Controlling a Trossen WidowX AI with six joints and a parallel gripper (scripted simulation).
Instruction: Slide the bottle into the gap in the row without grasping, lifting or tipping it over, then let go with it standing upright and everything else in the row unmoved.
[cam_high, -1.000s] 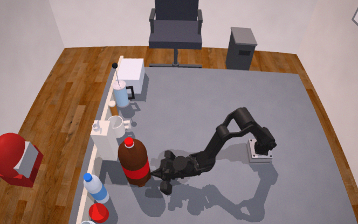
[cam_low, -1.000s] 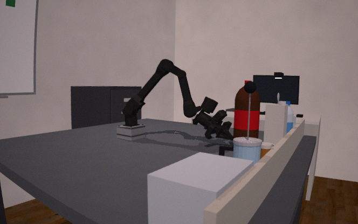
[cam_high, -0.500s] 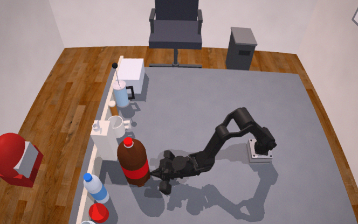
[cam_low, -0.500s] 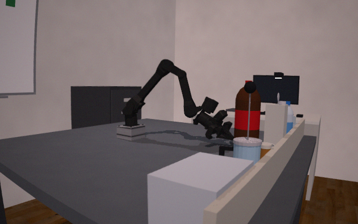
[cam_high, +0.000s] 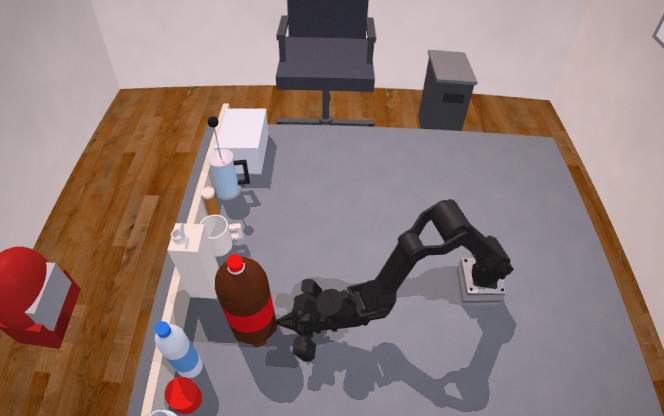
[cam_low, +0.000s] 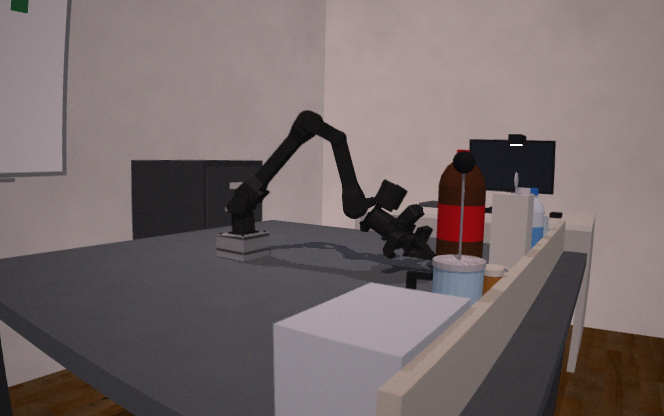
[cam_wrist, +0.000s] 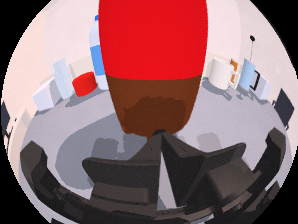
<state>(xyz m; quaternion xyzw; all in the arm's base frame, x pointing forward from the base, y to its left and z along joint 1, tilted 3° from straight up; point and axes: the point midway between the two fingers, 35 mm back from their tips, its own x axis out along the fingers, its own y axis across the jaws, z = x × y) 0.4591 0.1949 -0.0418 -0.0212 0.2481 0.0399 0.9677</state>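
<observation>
Now: hand 100 mm below the brown cola bottle, 80 mm short of it and 10 mm to the right of it. Also, from my hand: red cup (220 mm to the left, 200 mm ahead, 30 mm below); then low beige rail (290 mm ahead, 80 mm to the right); then water bottle (210 mm ahead, 140 mm to the left, 50 mm above).
</observation>
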